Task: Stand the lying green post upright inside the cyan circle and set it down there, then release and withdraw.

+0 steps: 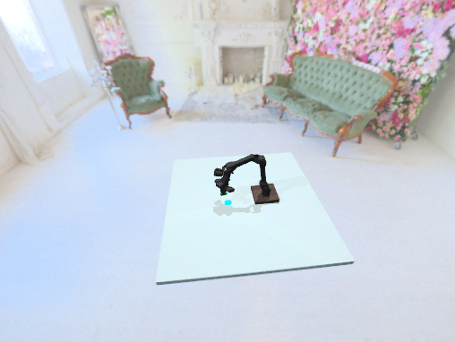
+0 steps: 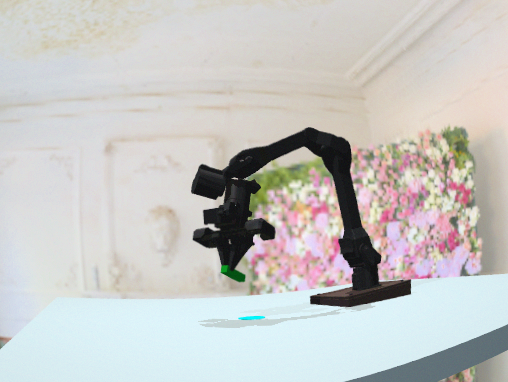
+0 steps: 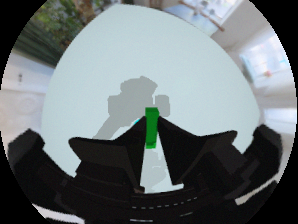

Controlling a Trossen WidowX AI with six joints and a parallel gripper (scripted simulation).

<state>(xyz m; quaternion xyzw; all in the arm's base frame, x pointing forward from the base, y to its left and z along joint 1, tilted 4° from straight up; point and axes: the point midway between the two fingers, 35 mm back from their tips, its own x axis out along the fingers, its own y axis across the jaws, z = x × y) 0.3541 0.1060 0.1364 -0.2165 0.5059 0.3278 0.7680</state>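
Now: the cyan circle 110 mm below my gripper tip, 50 mm behind it and 20 mm to the right of it. Also, from my gripper tip: green post: 10 mm to the right, 10 mm below, 10 mm behind.
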